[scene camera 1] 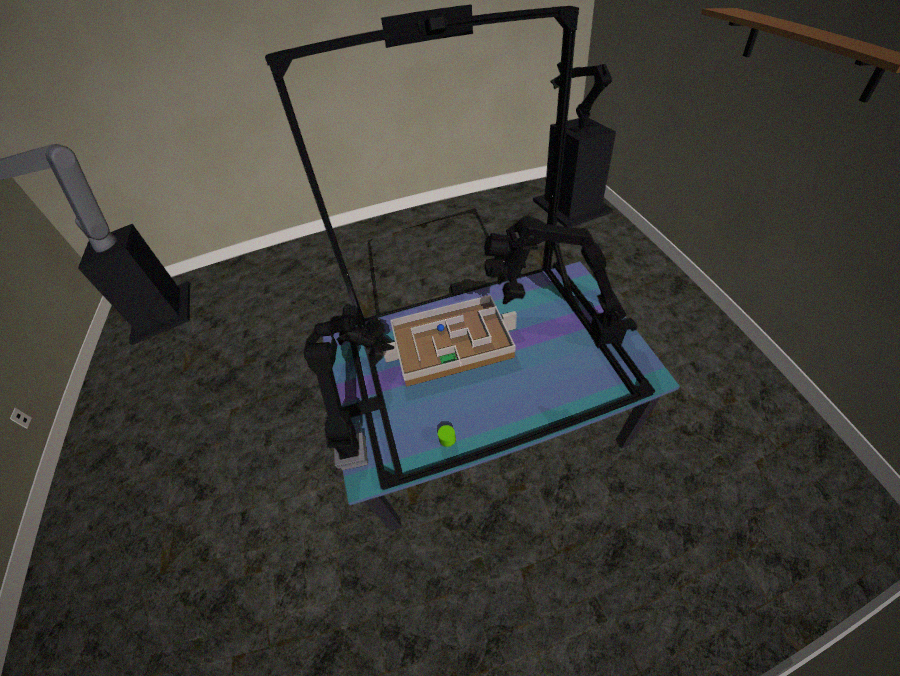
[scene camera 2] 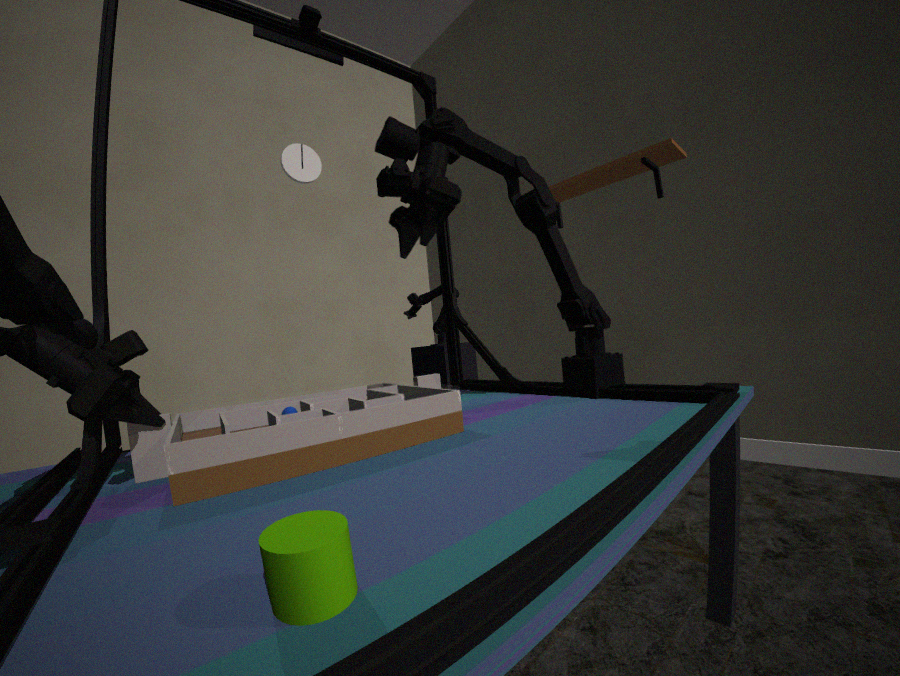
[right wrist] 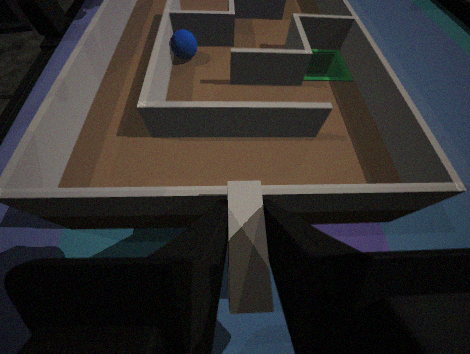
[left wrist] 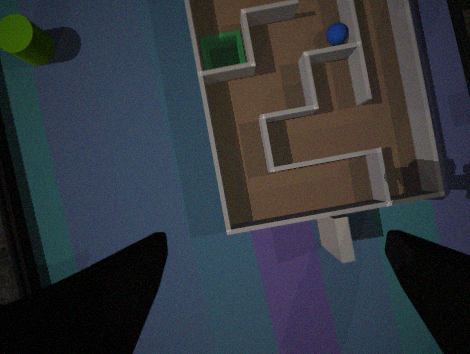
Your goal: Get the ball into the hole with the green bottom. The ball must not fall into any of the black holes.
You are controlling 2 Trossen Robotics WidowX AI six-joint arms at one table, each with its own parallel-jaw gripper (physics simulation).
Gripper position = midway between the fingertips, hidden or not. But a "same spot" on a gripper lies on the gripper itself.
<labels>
My left gripper shows in scene camera 1 (501,293), in scene camera 2 (412,252) and in the left wrist view (274,241); in the right wrist view it is out of frame. My right gripper shows in scene camera 1 (393,345), in scene camera 2 and in the right wrist view; in the left wrist view it is out of frame. A wooden maze board shows in scene camera 1, in scene camera 2, in the right wrist view (142,121) and in the left wrist view (310,117). One and the same spot on the wooden maze board: (scene camera 1: 433,343) is (scene camera 2: 268,409). One and the same spot on my right gripper: (right wrist: 174,293) is (scene camera 2: 133,382).
</labels>
